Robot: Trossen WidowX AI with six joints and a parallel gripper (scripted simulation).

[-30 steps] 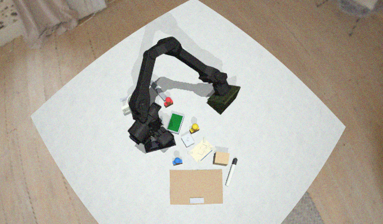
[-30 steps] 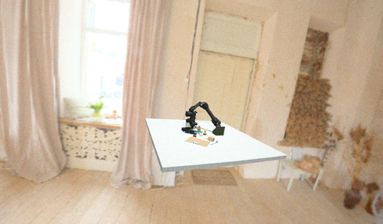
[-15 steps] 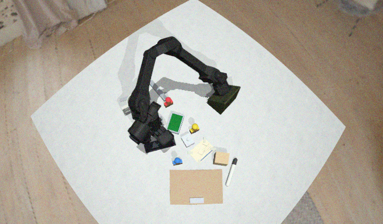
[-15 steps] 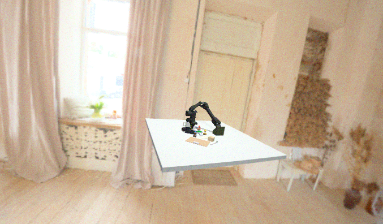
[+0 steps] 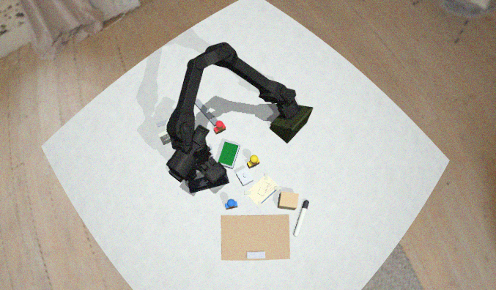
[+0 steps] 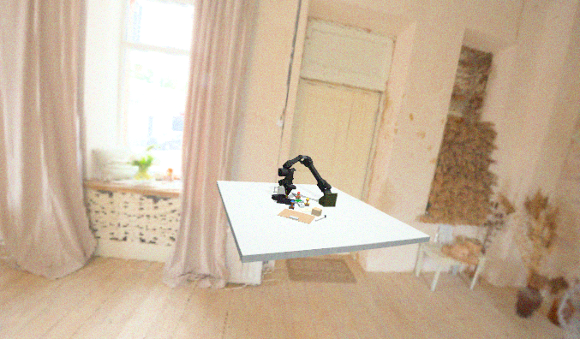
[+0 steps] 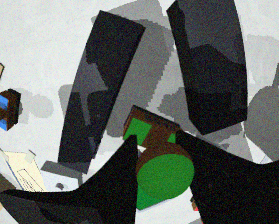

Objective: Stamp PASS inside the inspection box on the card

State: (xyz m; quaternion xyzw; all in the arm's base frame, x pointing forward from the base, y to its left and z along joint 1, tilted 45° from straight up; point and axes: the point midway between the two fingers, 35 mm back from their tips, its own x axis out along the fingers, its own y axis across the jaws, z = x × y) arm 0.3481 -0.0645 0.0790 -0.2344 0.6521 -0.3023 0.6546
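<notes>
Now: the ink pad 10 cm behind my gripper tip, 5 cm below it and 2 cm to the left of it. Also, from my gripper tip: blue stamp (15 cm to the left, 4 cm below, 3 cm ahead); red stamp (15 cm behind, 6 cm to the right, 4 cm below); white mug (16 cm to the right, 2 cm below, 2 cm behind).
</notes>
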